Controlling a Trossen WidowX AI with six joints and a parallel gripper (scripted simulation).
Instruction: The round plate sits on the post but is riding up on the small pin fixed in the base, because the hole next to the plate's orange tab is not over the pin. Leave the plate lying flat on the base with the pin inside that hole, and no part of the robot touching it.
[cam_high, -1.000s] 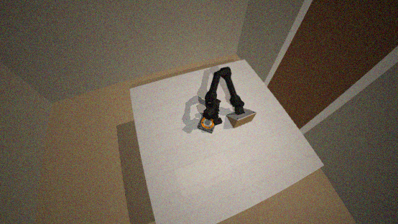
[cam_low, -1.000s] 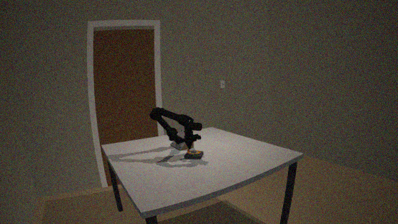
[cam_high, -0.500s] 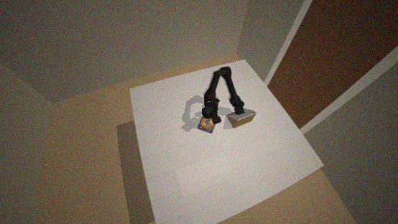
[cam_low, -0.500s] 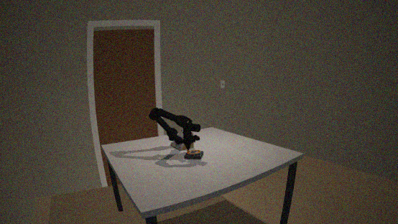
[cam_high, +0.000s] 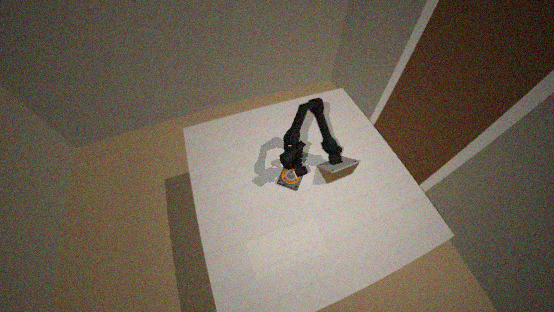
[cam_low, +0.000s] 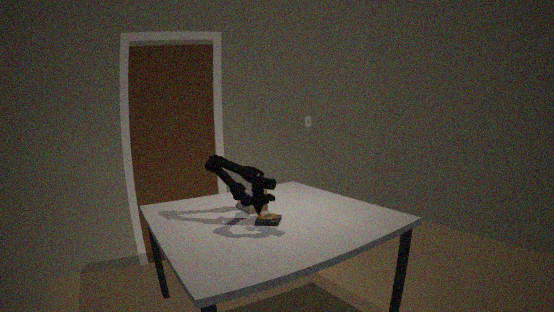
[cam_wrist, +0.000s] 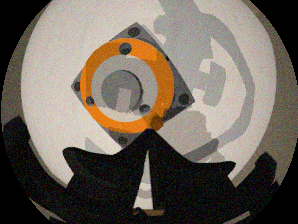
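Right now the grey square base is 40 mm to the left of my gripper tip, 40 mm ahead of it and 20 mm below it.
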